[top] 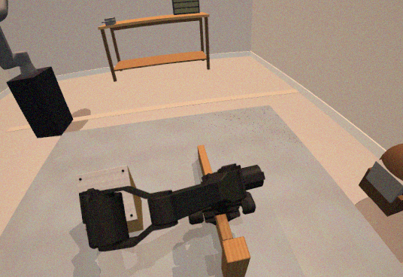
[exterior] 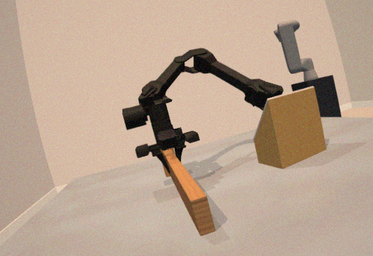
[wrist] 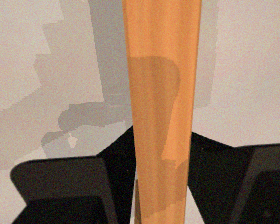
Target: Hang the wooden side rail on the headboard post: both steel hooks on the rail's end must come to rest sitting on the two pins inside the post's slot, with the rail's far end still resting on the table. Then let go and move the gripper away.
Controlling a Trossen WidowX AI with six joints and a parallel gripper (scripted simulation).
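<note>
My gripper tip is 1 cm short of the headboard post, 14 cm to the left of it and 4 cm below it.
</note>
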